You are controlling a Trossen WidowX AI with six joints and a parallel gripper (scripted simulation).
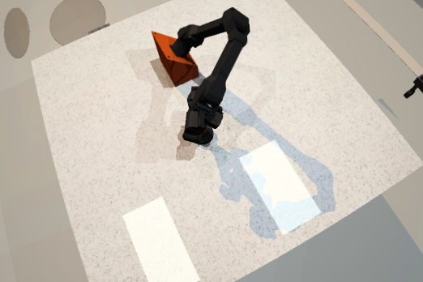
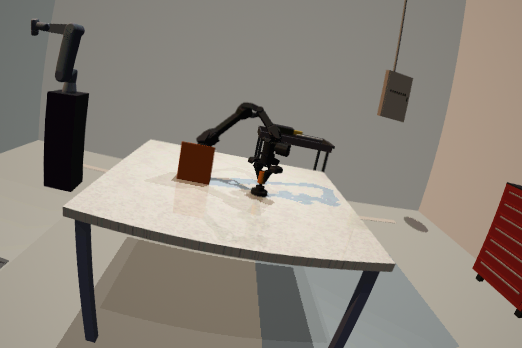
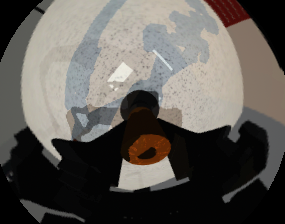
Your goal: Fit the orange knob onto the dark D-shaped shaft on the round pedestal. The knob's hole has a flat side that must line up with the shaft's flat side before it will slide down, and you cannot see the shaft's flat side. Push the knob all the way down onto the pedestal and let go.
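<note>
Right now the orange knob is 2 cm above my gripper tip. Round my gripper tip: dark round pedestal 4 cm below.
</note>
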